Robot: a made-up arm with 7 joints. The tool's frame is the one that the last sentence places.
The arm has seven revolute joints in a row. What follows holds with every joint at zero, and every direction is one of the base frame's.
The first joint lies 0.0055 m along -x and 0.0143 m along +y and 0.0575 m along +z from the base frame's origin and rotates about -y.
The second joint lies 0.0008 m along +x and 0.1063 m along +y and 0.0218 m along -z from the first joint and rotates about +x.
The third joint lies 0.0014 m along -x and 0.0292 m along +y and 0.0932 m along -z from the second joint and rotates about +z.
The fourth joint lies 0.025 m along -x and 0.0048 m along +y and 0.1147 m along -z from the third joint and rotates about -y.
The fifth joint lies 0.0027 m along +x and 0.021 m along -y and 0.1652 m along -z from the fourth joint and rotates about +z.
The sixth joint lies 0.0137 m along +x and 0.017 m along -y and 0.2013 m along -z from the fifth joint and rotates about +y.
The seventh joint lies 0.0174 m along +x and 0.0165 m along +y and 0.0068 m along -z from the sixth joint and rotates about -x.
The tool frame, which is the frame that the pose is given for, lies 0.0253 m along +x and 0.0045 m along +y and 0.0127 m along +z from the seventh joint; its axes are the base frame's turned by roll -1.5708, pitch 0 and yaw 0 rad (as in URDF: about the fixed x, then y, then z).
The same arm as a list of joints. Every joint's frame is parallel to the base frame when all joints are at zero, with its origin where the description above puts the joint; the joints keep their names.
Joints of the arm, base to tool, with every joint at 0 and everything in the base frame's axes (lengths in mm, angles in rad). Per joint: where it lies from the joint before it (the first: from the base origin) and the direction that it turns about. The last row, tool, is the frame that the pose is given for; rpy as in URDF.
joint 1: axis 0 -1 0 xyz -5.5 14.3 57.5
joint 2: axis 1 0 0 xyz 0.8 106.3 -21.8
joint 3: axis 0 0 1 xyz -1.4 29.2 -93.2
joint 4: axis 0 -1 0 xyz -25 4.8 -114.7
joint 5: axis 0 0 1 xyz 2.7 -21 -165.2
joint 6: axis 0 1 0 xyz 13.7 -17 -201.3
joint 7: axis -1 0 0 xyz 17.4 16.5 -6.8
tool: xyz 25.3 4.5 12.7 rpy -1.5708 0 0

